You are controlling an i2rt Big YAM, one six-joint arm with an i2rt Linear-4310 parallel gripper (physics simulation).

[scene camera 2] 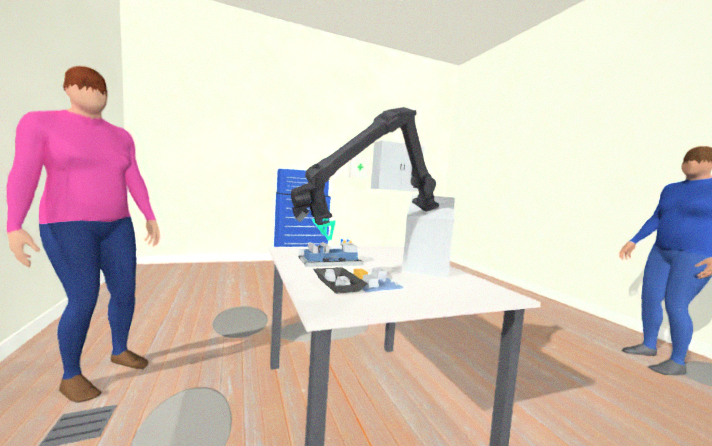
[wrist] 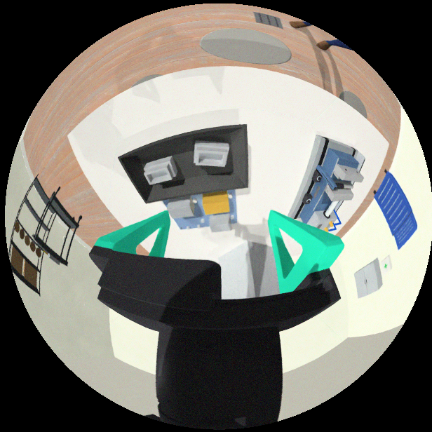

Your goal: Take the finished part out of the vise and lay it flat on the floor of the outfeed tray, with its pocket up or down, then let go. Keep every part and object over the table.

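Seen in the pictures: gripper, fingertip midpoint: [scene camera 2: 327, 237]; arm's base, origin of the base link: [scene camera 2: 425, 204].
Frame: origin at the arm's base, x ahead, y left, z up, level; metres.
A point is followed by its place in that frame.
Observation:
The finished part, a light grey block with a recess [scene camera 2: 329, 274] {x 0.545, y 0.154, z -0.295 m} [wrist: 211, 154], rests inside the black outfeed tray [scene camera 2: 347, 288] {x 0.522, y 0.295, z -0.308 m} [wrist: 241, 150], at the end nearer the vise. Its recess shows in the wrist view; I cannot tell surely which way the pocket faces. A second grey part [scene camera 2: 342, 281] {x 0.530, y 0.262, z -0.292 m} [wrist: 160, 170] sits apart from it in the tray. The blue vise [scene camera 2: 331, 255] {x 0.438, y -0.139, z -0.287 m} [wrist: 324, 187] stands beyond the tray, with grey jaws and no part visible between them. My gripper [scene camera 2: 326, 232] {x 0.554, y 0.123, z -0.148 m} [wrist: 218, 215] is open and empty, raised above the table, clear of tray and parts.
A blue plate [scene camera 2: 388, 286] {x 0.327, y 0.255, z -0.326 m} [wrist: 186, 223] beside the tray holds an orange block [scene camera 2: 359, 273] {x 0.416, y 0.162, z -0.295 m} [wrist: 216, 202] and grey blocks. The tall grey pedestal [scene camera 2: 428, 244] {x 0.038, y 0.107, z -0.186 m} stands under the arm's base. One person [scene camera 2: 86, 168] stands left of the table, another [scene camera 2: 685, 215] at the far right.

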